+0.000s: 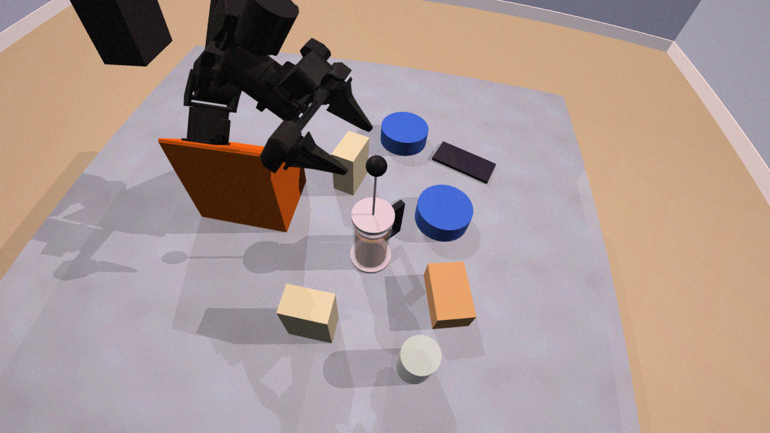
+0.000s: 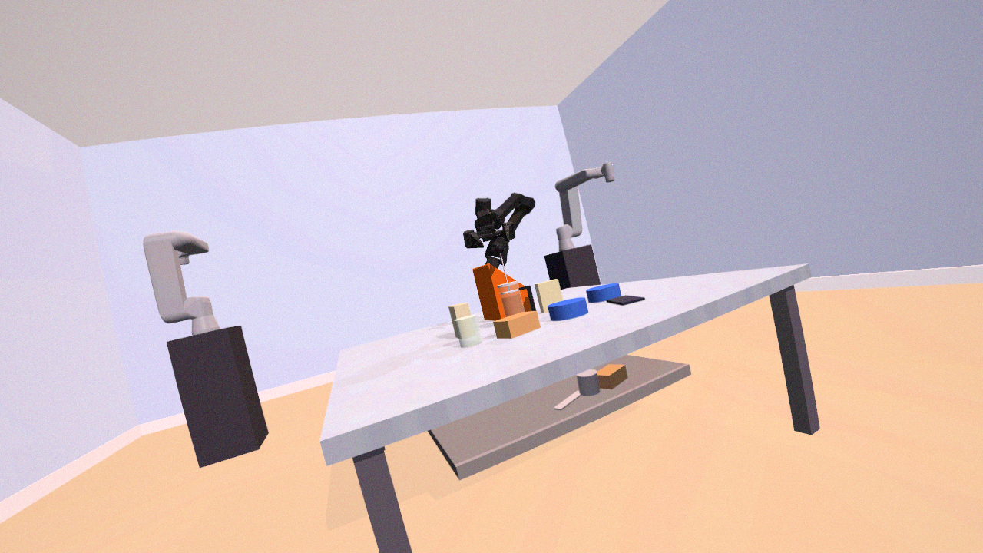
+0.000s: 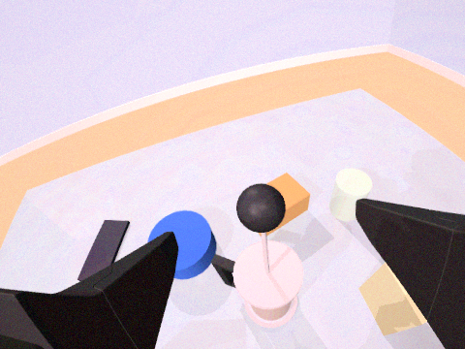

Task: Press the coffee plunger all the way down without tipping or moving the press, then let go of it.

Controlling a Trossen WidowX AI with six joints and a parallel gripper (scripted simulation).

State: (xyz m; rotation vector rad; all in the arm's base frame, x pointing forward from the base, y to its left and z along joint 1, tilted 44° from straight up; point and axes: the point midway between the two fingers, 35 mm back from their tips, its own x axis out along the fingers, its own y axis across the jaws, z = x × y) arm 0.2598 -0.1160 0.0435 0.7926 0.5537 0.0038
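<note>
Right now my gripper tip is 40 mm short of the coffee press, 10 mm to the right of it and 150 mm above it. Round my gripper tip: pale cylinder 130 mm ahead, 210 mm to the right, 240 mm below; then dark flat slab 220 mm ahead, 300 mm to the left, 280 mm below.
</note>
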